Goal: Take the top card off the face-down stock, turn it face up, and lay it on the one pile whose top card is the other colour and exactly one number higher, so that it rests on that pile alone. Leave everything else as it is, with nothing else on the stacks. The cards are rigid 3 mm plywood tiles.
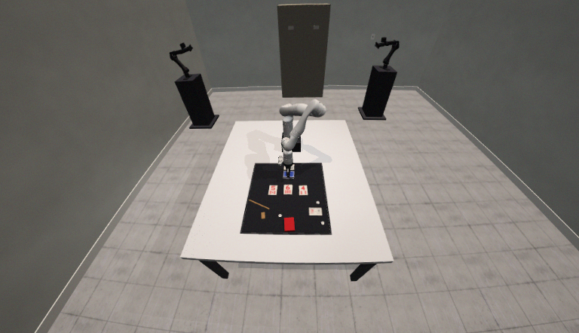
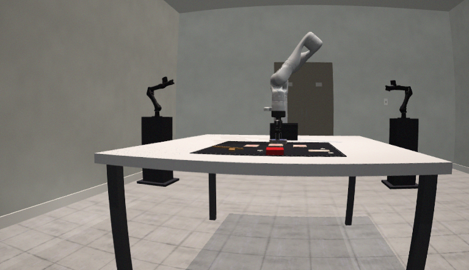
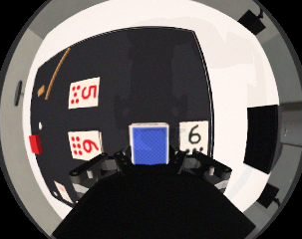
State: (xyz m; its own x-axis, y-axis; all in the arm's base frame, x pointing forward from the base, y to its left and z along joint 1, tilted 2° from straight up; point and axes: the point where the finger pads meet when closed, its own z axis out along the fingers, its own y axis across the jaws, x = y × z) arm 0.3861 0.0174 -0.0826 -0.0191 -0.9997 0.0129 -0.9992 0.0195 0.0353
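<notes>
Right now my hand is 10 mm above the blue-backed card. Also, from my hand: wooden stick (280 mm ahead, 210 mm to the right, 30 mm below); black mat (170 mm ahead, 10 mm to the right, 50 mm below); black 6 card (90 mm behind, 30 mm below).
</notes>
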